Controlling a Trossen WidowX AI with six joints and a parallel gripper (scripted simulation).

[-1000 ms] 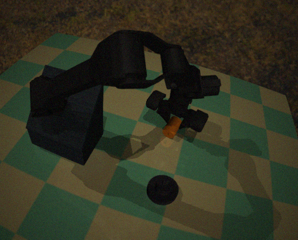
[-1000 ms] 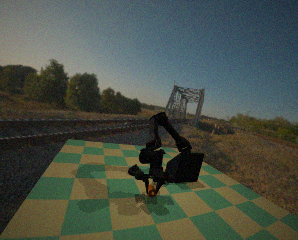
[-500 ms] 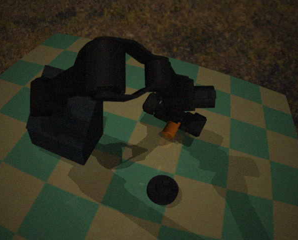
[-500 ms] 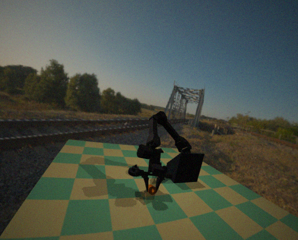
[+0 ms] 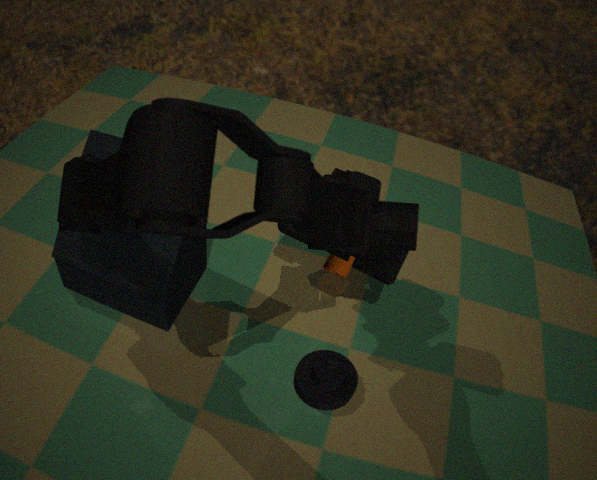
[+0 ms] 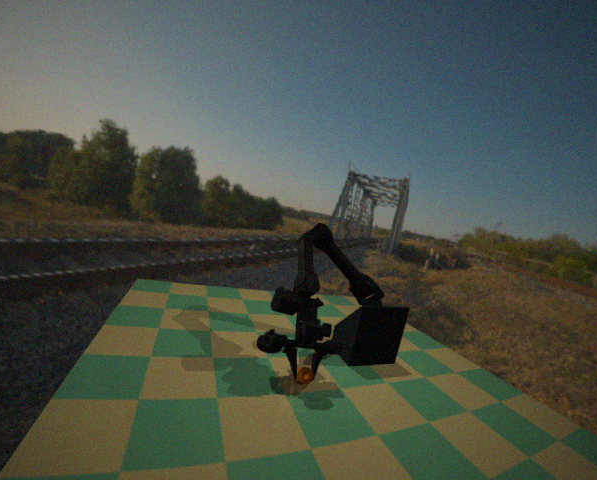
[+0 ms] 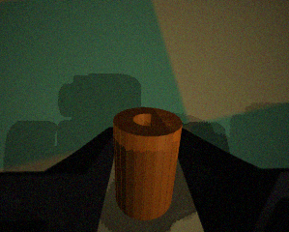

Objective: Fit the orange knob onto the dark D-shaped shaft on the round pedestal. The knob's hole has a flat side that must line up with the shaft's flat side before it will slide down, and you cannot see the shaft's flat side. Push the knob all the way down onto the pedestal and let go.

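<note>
My gripper tip is 20 mm to the left of the orange knob. The rest, counted from my gripper tip: dark round pedestal (230 mm to the right, 30 mm ahead, 10 mm below).
</note>
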